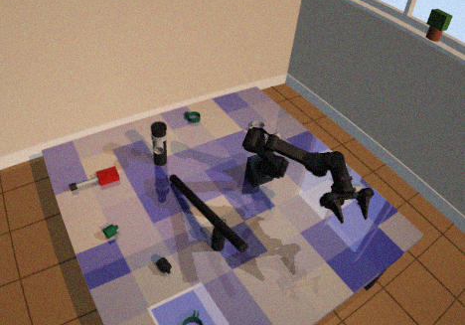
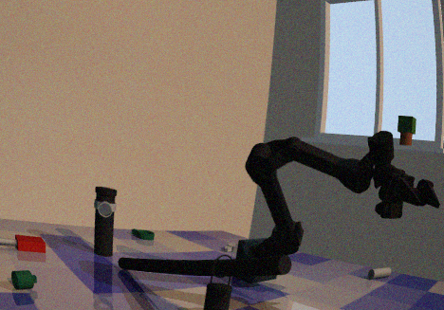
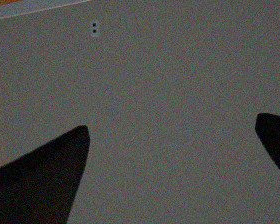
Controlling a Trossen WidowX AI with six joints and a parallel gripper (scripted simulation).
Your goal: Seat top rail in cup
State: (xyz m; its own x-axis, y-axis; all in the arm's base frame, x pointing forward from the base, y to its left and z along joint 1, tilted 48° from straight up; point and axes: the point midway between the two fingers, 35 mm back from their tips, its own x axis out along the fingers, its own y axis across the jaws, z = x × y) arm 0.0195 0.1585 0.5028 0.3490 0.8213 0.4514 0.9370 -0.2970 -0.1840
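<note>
My gripper tip is now 75 cm to the left of the cup, 34 cm short of it and 13 cm above it. Also, from my gripper tip: white cylinder: 37 cm behind, 27 cm below, 23 cm to the right; then short dark post: 31 cm ahead, 30 cm to the right, 18 cm below; then pale brace band: 78 cm to the right, 32 cm ahead, 13 cm below.
</note>
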